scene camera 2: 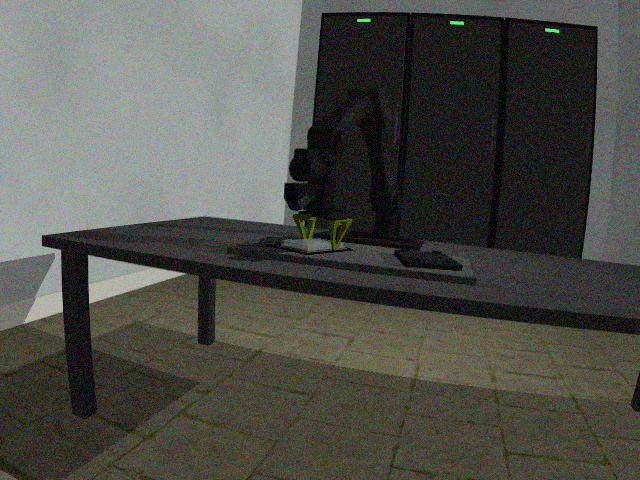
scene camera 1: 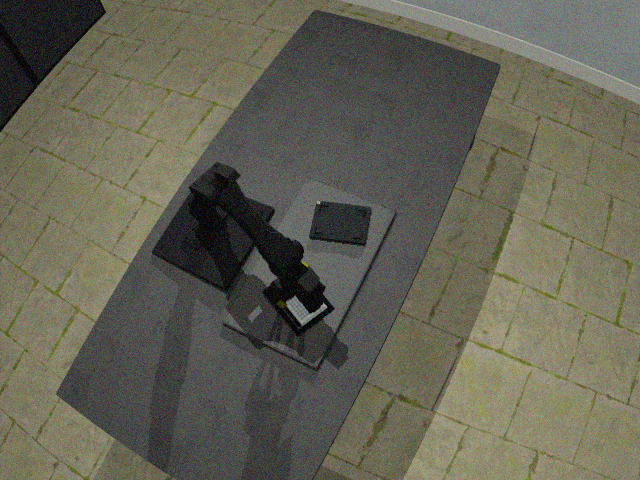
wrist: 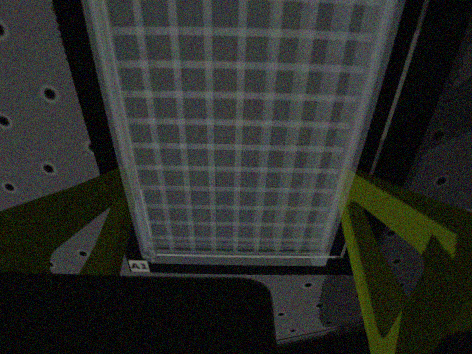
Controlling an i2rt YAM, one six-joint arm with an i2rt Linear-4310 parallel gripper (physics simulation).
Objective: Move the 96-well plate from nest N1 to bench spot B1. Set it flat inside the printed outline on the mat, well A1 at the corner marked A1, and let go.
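Frame: origin at the arm's base, x ahead, y left, z up, level; metres.
Where they show: gripper, fingertip midpoint: [scene camera 2: 320, 247] [wrist: 236, 178]; arm's base, link origin: [scene camera 2: 383, 238] [scene camera 1: 210, 221].
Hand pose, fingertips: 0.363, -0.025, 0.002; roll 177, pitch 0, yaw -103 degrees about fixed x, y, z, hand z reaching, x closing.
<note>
Things, the pixels of their top centre, and the offset from my fingertips, as dx, dy, dz. "spot": a spot on its surface instead. Level surfaces: height alone.
- 96-well plate, top centre: [wrist: 238, 148] [scene camera 2: 313, 241] [scene camera 1: 300, 298] +0.024, -0.006, +0.015
- A1 label, surface spot: [wrist: 139, 266] spot: -0.046, +0.064, +0.001
- white outline line, top centre: [wrist: 381, 142] +0.005, -0.058, +0.001
- Nest N1, top centre: [scene camera 2: 427, 254] [scene camera 1: 340, 220] -0.033, +0.248, +0.017
- grey mat, surface height: dz -0.001
- long table, surface height: dz -0.014
The 96-well plate [scene camera 1: 298, 310] [scene camera 2: 310, 245] [wrist: 225, 135] lies flat, low over the black printed rectangle [scene camera 1: 299, 329] [wrist: 85, 75] at B1. Its near-left corner in the wrist view is beside the A1 label [wrist: 139, 266]. A strip of black shows between its right side and the white outline line [wrist: 398, 90]. My gripper [scene camera 1: 293, 284] [scene camera 2: 322, 243] [wrist: 236, 178] is shut on the plate, with a yellow finger against each long side. Whether the plate touches the mat is hard to tell. Nest N1 [scene camera 1: 340, 223] [scene camera 2: 429, 259] is dark and holds no plate. The arm hides part of the plate in scene camera 1.
The grey mat [scene camera 1: 310, 193] [wrist: 30, 150] carries both spots and has small dark holes. The arm's dark base plate [scene camera 1: 178, 248] is beside it on the long table [scene camera 1: 372, 103]. Shadows of the arm fall across the mat and table. Dark cabinets [scene camera 2: 454, 129] stand behind the table.
</note>
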